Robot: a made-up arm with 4 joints. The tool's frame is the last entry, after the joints. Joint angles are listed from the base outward. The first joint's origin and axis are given. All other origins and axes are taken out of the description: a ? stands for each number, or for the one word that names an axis. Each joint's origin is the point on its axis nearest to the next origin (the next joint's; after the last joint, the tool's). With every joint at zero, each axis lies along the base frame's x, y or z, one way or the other. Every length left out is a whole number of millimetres.
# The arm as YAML. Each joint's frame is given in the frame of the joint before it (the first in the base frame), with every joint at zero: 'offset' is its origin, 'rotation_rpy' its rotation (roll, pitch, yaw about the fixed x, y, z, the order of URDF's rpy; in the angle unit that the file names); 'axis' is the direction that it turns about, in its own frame. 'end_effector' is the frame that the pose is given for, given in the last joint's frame.
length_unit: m
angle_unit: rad
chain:
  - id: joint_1
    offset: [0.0, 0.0, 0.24]
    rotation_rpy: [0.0, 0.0, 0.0]
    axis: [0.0, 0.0, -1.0]
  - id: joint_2
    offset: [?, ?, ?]
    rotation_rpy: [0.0, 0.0, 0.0]
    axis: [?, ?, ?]
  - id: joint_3
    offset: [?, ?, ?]
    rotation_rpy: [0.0, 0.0, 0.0]
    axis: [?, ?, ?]
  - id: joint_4
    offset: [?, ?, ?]
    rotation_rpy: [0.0, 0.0, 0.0]
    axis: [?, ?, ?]
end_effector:
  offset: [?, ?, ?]
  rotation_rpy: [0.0, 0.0, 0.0]
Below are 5 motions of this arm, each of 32 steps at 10 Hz.
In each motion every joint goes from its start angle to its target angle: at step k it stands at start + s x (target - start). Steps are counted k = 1, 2, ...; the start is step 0. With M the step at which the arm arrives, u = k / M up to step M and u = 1 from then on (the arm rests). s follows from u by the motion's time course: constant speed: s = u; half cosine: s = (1 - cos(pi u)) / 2; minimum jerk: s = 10 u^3 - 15 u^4 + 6 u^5.
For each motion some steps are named. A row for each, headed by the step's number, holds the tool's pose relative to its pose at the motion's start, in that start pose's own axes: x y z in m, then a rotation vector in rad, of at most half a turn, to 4 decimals.
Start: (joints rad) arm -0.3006 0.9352 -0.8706 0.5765
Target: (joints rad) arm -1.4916 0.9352 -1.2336 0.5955
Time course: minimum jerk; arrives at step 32
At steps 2, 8, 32:
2: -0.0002 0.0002 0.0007 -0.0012 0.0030 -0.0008
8: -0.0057 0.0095 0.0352 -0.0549 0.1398 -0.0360
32: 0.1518 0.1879 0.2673 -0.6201 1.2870 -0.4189

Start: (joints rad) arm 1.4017 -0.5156 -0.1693 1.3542
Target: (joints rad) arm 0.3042 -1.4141 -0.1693 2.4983
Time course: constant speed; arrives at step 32
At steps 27, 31, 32:
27: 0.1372 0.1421 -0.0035 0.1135 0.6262 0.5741
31: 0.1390 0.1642 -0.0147 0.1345 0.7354 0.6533
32: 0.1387 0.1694 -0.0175 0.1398 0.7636 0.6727

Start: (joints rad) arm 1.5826 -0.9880 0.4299 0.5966
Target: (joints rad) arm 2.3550 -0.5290 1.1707 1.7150
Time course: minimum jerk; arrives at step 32
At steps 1, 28, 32:
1: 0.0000 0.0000 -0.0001 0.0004 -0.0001 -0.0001
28: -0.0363 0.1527 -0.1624 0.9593 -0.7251 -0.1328
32: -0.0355 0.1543 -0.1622 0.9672 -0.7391 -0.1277

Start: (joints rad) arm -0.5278 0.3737 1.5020 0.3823
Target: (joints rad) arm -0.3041 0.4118 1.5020 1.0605
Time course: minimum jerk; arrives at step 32
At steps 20, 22, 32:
20: 0.0151 0.0198 -0.0181 0.3435 -0.0721 0.0054
22: 0.0176 0.0238 -0.0193 0.3886 -0.0816 0.0090
32: 0.0225 0.0321 -0.0207 0.4740 -0.0994 0.0176

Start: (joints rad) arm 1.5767 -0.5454 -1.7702 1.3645
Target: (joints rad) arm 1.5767 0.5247 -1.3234 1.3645
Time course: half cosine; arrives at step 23
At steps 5, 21, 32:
5: 0.0242 -0.0117 0.0245 -0.0208 0.1054 0.0732
21: 0.2562 -0.0390 0.0602 0.0210 0.9541 0.6055
32: 0.2604 -0.0387 0.0579 0.0259 0.9726 0.6153

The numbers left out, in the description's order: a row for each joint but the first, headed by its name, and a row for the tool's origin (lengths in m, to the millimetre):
joint_2: xyz 0.13 -0.05 0.0, axis 1.0 0.0 0.0
joint_3: xyz 0.0 -0.13 0.01, axis 0.0 -1.0 0.0
joint_4: xyz -0.18 0.0 -0.09, axis 1.0 0.0 0.0
tool: xyz 0.0 -0.15 -0.08

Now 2 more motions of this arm.
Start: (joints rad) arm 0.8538 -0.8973 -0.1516 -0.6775
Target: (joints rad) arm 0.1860 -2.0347 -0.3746 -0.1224
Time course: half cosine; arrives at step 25
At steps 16, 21, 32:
16: -0.0117 -0.0823 0.1586 -0.4071 -0.2543 -0.1938
21: -0.0486 -0.0707 0.1972 -0.4995 -0.3395 -0.3312
32: -0.0602 -0.0643 0.2049 -0.5204 -0.3645 -0.3745

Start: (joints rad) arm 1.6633 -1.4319 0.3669 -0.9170
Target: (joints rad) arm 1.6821 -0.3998 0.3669 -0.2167
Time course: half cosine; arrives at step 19
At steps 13, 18, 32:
13: -0.0650 0.3078 0.0015 1.2799 0.1959 -0.2374
18: -0.0658 0.3858 0.0655 1.6388 0.2348 -0.3358
32: -0.0657 0.3879 0.0678 1.6499 0.2358 -0.3391

